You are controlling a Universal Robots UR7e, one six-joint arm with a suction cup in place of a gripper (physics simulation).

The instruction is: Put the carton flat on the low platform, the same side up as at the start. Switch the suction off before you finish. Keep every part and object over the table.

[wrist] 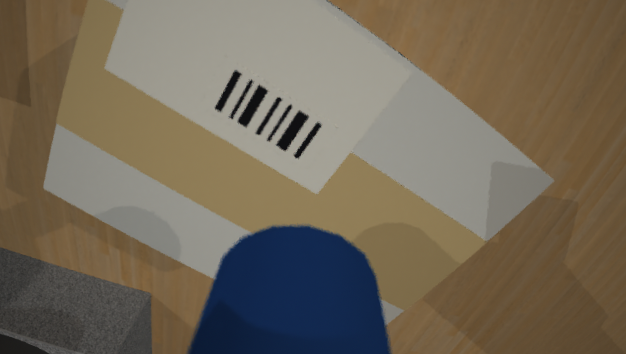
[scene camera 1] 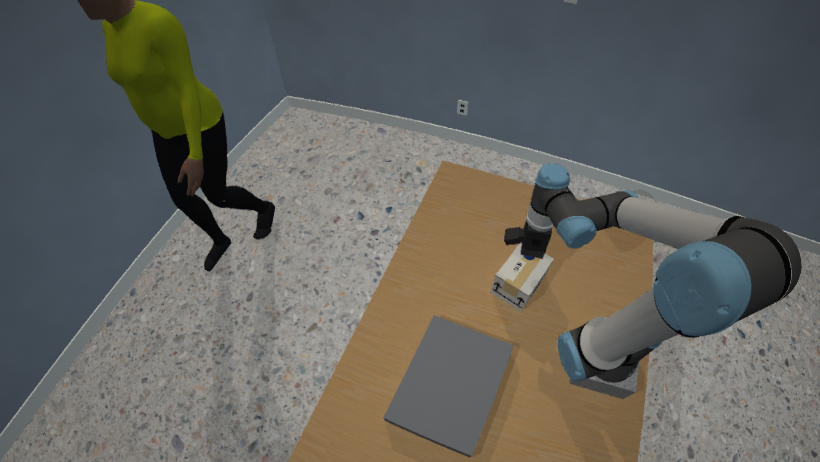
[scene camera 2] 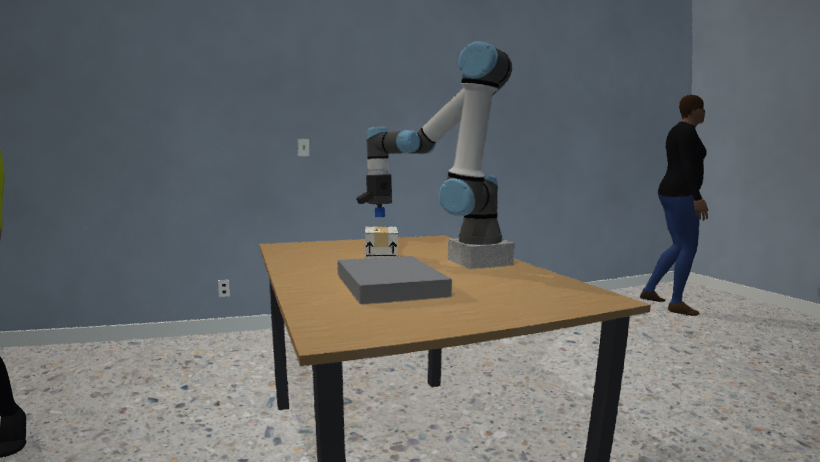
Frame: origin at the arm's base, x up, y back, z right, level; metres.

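Seen in the pictures: hand at its tool point: [wrist: 296, 290] [scene camera 2: 380, 216]; arm's base at its link origin: [scene camera 2: 480, 241].
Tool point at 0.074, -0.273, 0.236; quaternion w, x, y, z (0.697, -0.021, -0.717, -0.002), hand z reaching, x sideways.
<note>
Offsets run from my tool point to a thing's top centre, as dx, dy, dz. Level surfaces: height alone.
The carton @[-0.045, +0.001, -0.010] [scene camera 1: 522, 277] [scene camera 2: 381, 242] [wrist: 165, 145] sits upright on the table, beyond the platform in the second scene view. It is white with a tan tape band, a barcode label on top and black arrows pointing up on its end face. My gripper, a blue suction cup [scene camera 1: 529, 257] [scene camera 2: 379, 212] [wrist: 300, 250], is off and holds nothing. It hangs a short gap above the carton's top; in the wrist view it hides part of the tape and one edge of the top. The low grey platform @[-0.103, -0.149, -0.369] [scene camera 1: 450, 384] [scene camera 2: 393, 272] lies flat on the table, apart from the carton, with nothing on it.
The arm's grey stone base [scene camera 1: 605, 385] [scene camera 2: 480, 253] [wrist: 85, 295] stands on the wooden table @[dx -0.151] [scene camera 1: 355, 396] [scene camera 2: 487, 309]. A person in a yellow top [scene camera 1: 160, 68] and a person in a black top [scene camera 2: 684, 163] are on the floor away from the table.
</note>
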